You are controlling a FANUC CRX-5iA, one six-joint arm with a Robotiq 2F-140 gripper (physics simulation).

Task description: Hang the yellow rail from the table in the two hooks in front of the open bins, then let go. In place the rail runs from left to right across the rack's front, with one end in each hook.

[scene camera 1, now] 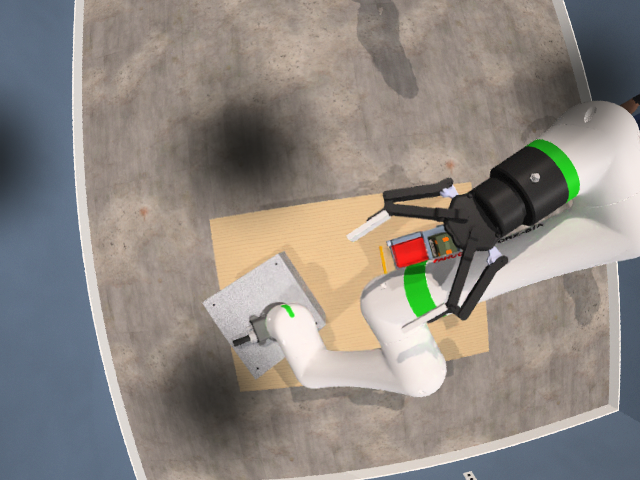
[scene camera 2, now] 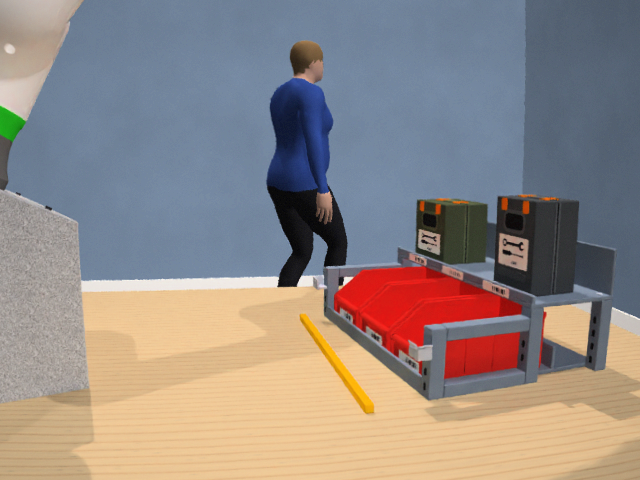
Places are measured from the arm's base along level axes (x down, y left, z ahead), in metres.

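Pixels of known places: gripper, fingertip midpoint: [scene camera 1: 375,283].
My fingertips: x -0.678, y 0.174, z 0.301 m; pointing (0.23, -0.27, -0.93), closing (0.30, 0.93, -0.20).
Note:
For each thing: its top centre in the pictures, then the offset to it from my fingertips. Level surfaces: height alone.
- yellow rail, top centre: [scene camera 2: 329,349] [scene camera 1: 387,285] dy -0.224, dx +0.933, dz +0.179 m
- wooden table, surface height: dx +0.943 m
- pale hook, top centre: [scene camera 2: 315,277] dy -0.033, dx +0.873, dz +0.223 m
- green case, top centre: [scene camera 2: 451,200] [scene camera 1: 447,245] dy -0.103, dx +0.744, dz +0.434 m
- dark grey case, top centre: [scene camera 2: 537,196] dy -0.334, dx +0.719, dz +0.427 m
The yellow rail [scene camera 1: 383,259] [scene camera 2: 337,361] lies flat on the wooden table [scene camera 1: 330,248] [scene camera 2: 206,439], in front of the rack [scene camera 2: 480,328] and apart from it. Red open bins [scene camera 1: 409,251] [scene camera 2: 449,315] stand in the rack. One pale hook [scene camera 2: 318,282] is on the rack's far front post, the other hook [scene camera 2: 421,351] on the near front post; both are empty. My gripper [scene camera 1: 378,283] is wide open and empty, in scene camera 1 seen above the table and rack, its fingertips to either side of the rail. The gripper does not show in scene camera 2. The arm hides part of the rack from above.
A green case [scene camera 1: 444,245] [scene camera 2: 449,232] and a dark grey case [scene camera 2: 537,242] stand on the rack's raised rear shelf. My arm [scene camera 1: 351,366] rises from a speckled grey pedestal [scene camera 1: 258,289] [scene camera 2: 38,310] on the table. A person [scene camera 2: 299,134] in blue stands beyond the table.

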